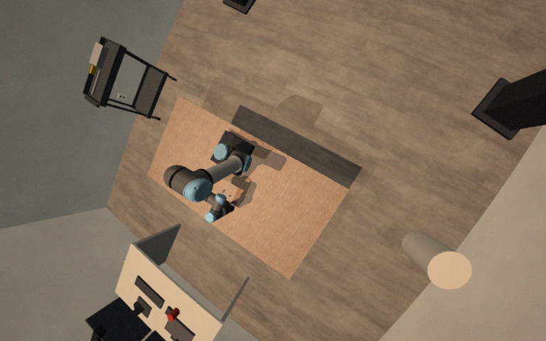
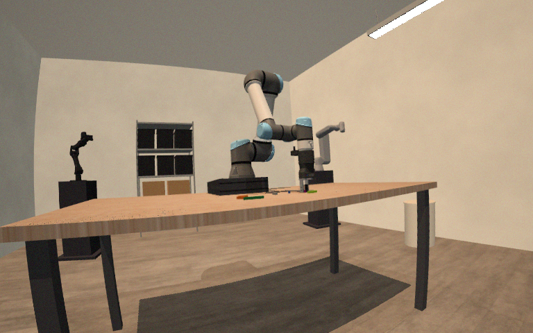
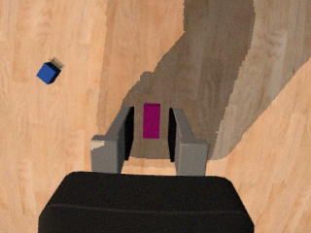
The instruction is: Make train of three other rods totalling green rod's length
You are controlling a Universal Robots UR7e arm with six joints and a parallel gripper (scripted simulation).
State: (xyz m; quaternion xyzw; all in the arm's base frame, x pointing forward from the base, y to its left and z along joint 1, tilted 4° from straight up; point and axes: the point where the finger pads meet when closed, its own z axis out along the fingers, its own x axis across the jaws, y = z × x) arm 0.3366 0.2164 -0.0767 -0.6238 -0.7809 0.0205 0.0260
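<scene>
Now: hand 10 mm above the magenta rod. From my hand the other things lie so: lime rod: 70 mm ahead, 10 mm below; small blue rod: 20 mm behind, 70 mm to the right, 10 mm below; grey rod: 10 mm behind, 150 mm to the right, 10 mm below.
</scene>
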